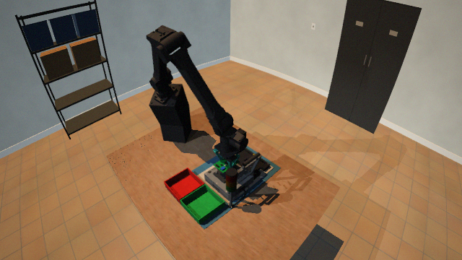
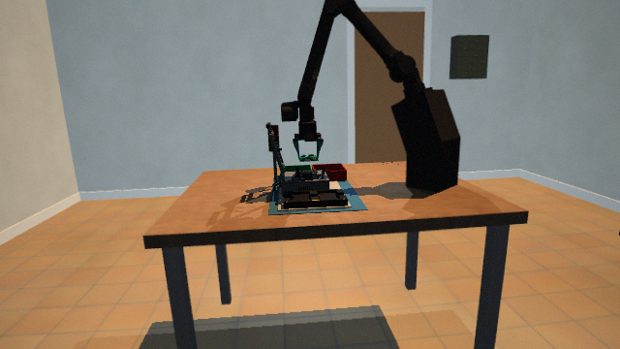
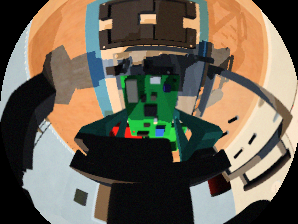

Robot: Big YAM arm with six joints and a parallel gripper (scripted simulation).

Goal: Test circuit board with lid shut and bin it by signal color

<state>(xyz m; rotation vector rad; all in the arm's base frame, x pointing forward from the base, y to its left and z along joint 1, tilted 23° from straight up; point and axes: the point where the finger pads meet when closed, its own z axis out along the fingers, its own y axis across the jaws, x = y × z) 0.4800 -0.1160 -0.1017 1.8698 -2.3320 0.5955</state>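
Right now the green circuit board is right at my hand. From my hand the other things lie so: green bin: 21 cm to the right, 12 cm below; then tester lid: 12 cm ahead, 5 cm above, 3 cm to the right; then red bin: 17 cm to the right, 15 cm behind, 12 cm below.
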